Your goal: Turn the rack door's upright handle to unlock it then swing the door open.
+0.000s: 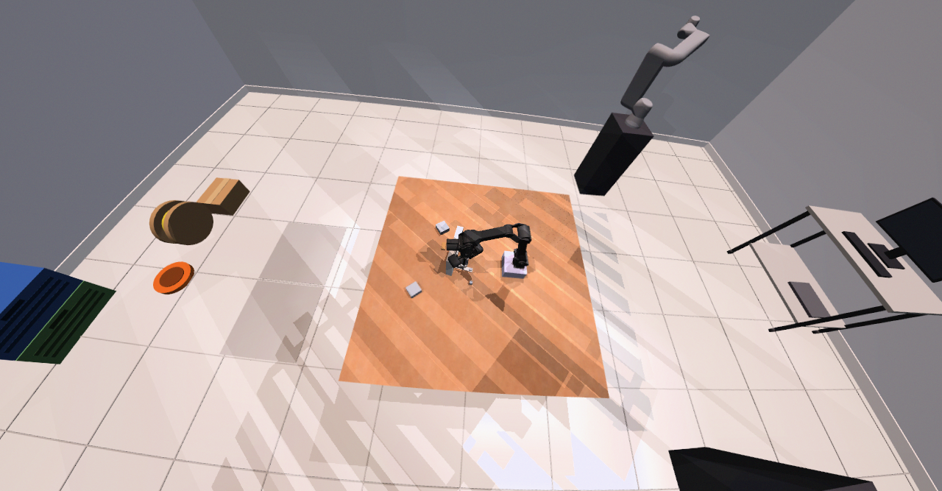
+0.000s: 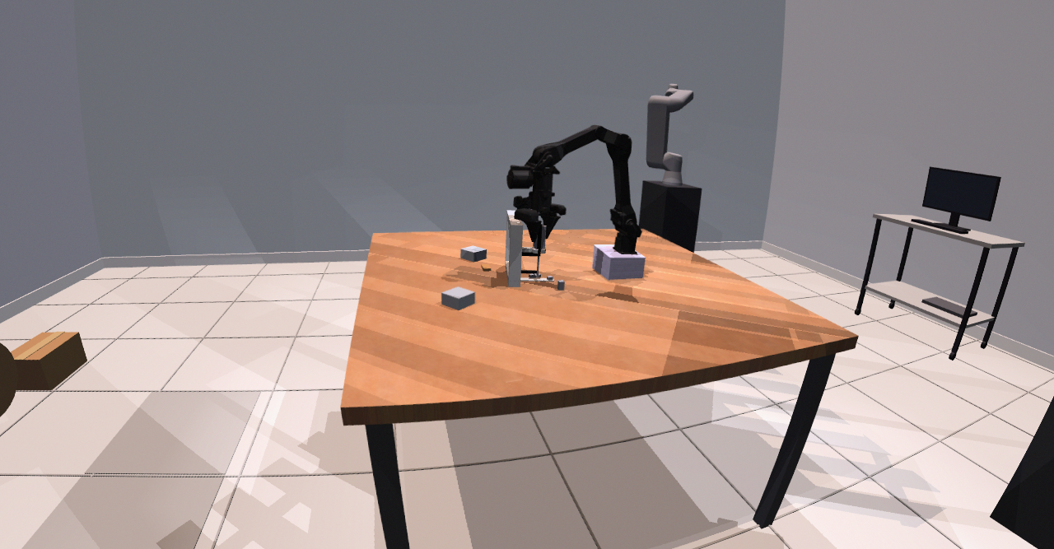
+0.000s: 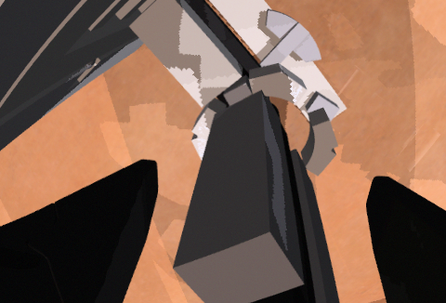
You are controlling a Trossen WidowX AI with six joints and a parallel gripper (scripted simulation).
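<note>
My gripper tip is now 12 cm above the small dark cube, 8 cm to the right of it and 5 cm past it.
</note>
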